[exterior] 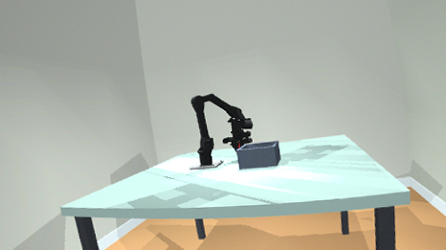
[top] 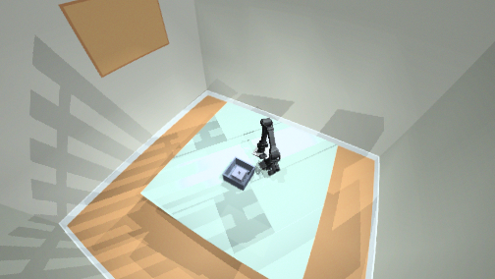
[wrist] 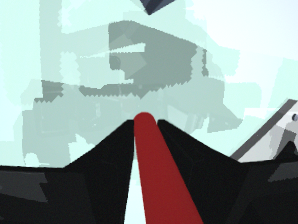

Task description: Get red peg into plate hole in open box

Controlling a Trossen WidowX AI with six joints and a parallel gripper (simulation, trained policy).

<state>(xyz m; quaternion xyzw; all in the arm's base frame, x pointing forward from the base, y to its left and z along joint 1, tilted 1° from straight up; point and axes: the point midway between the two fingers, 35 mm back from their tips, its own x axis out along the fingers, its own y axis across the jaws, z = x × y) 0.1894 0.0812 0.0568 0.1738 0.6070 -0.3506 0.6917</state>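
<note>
My gripper tip is 170 mm to the left of the grey box, 120 mm short of it and 10 mm above it. From my gripper tip the other things lie so: red peg 30 mm above, 10 mm to the left.
</note>
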